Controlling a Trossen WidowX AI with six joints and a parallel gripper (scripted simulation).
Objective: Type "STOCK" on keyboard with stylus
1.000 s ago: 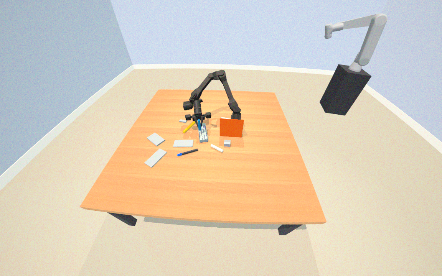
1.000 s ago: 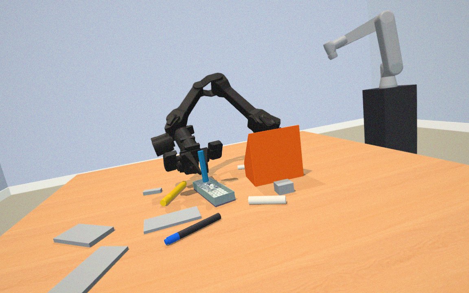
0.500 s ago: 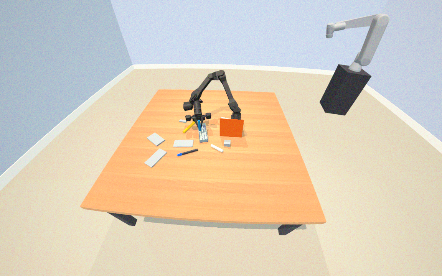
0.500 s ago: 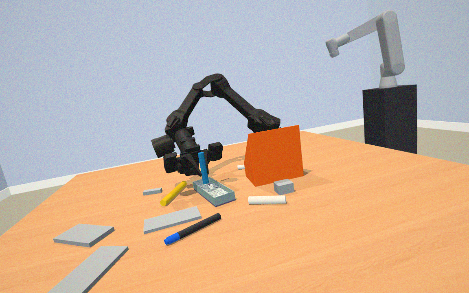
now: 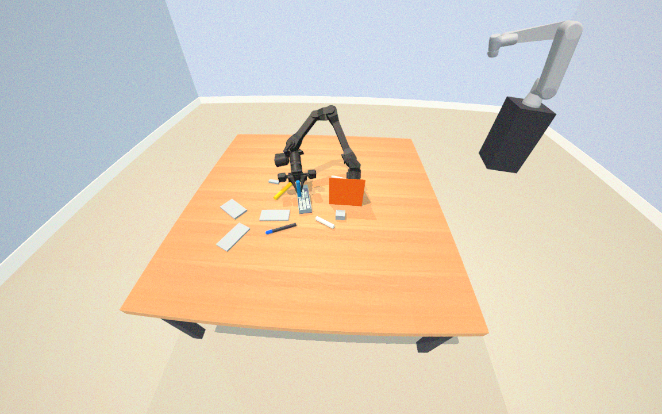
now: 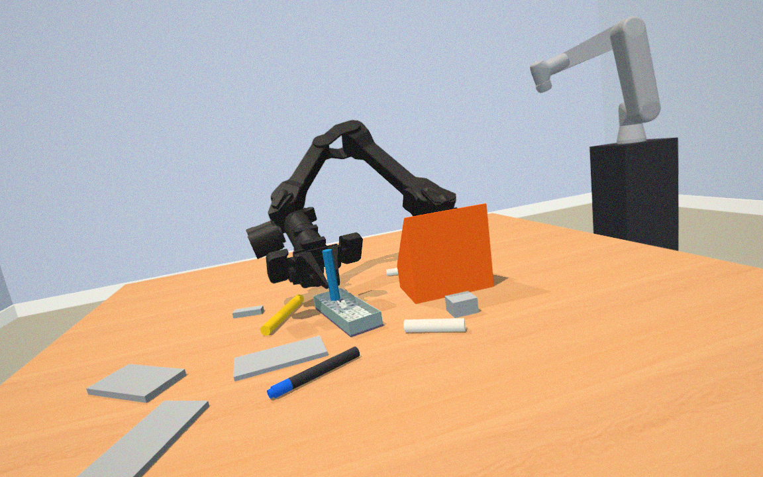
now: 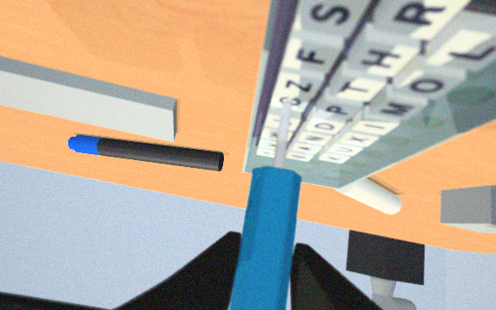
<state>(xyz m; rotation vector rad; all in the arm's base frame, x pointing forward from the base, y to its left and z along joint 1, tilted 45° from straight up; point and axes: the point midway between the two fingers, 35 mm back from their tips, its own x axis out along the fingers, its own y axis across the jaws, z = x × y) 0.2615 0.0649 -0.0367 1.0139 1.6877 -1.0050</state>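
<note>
Now: the white cylinder 15 cm behind my gripper tip, 11 cm to the left of it and 6 cm below it. Round my gripper tip: thin grey tip 5 cm below; then blue stylus 1 cm below; then yellow cylinder 11 cm ahead, 7 cm to the right, 6 cm below.
</note>
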